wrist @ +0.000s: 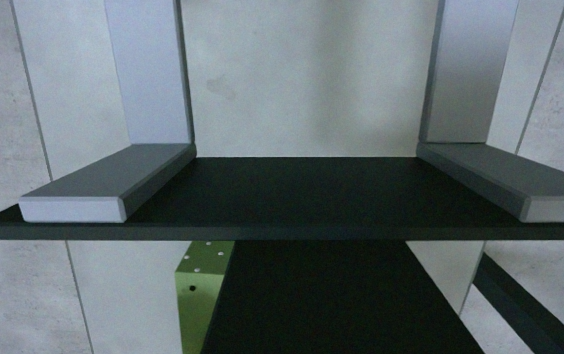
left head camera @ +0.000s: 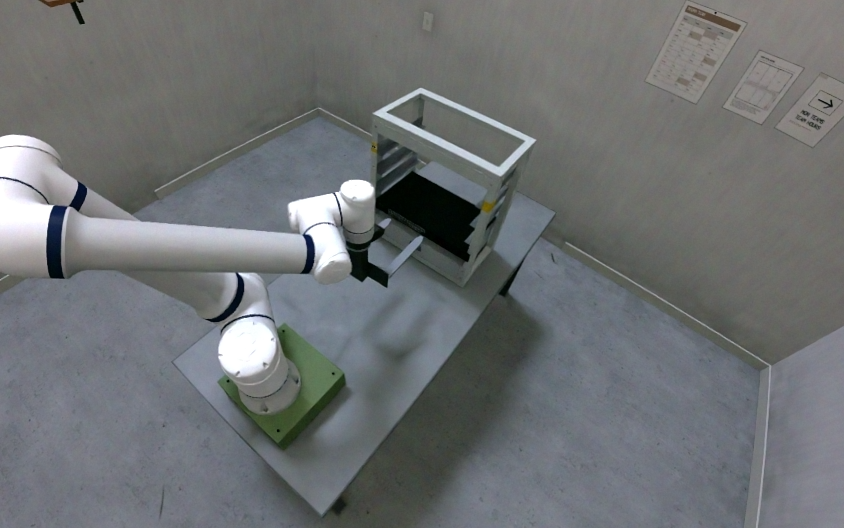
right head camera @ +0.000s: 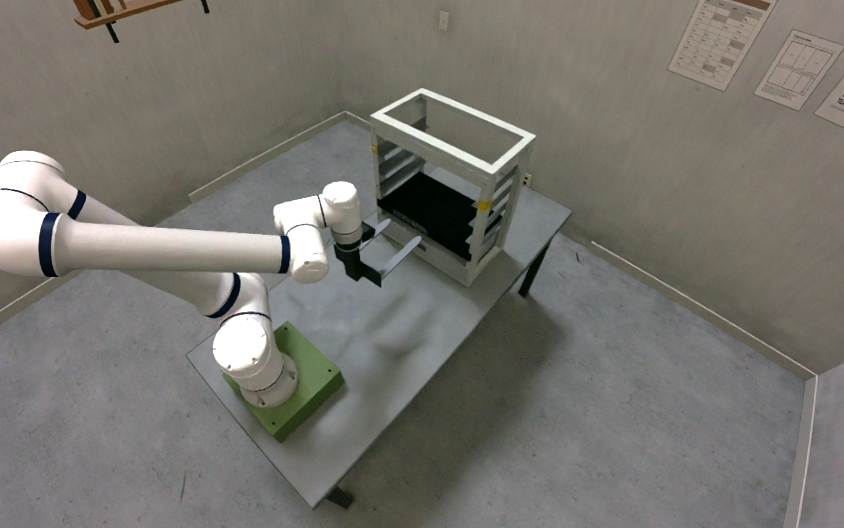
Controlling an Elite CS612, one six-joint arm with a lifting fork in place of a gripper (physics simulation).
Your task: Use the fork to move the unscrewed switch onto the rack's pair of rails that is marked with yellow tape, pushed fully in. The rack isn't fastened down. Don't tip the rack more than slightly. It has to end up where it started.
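The rack (left head camera: 435, 143) (right head camera: 435, 144) stands upright at the table's far end. A flat black switch (left head camera: 435, 208) (right head camera: 432, 205) lies level in its lower part, above a pale front panel. Yellow tape (left head camera: 488, 206) (right head camera: 484, 205) marks the right front post, higher than the switch; more yellow tape (left head camera: 374, 148) (right head camera: 374, 150) is on the left front post. My fork (left head camera: 403, 231) (right head camera: 403, 230) is empty, its two tines pointing at the rack's front. The tips are close to the front, low by the switch's front edge; exact gap and height are unclear. The wrist view shows a tine (wrist: 147, 75) and bare table between the tines.
My arm (left head camera: 192, 245) (right head camera: 174, 245) reaches over the table (left head camera: 373, 386) (right head camera: 373, 373) from its green base block (left head camera: 317, 373) (right head camera: 317, 367) (wrist: 202, 310) at the near end. Walls stand behind the rack. A wooden shelf (right head camera: 127, 12) hangs at the upper left.
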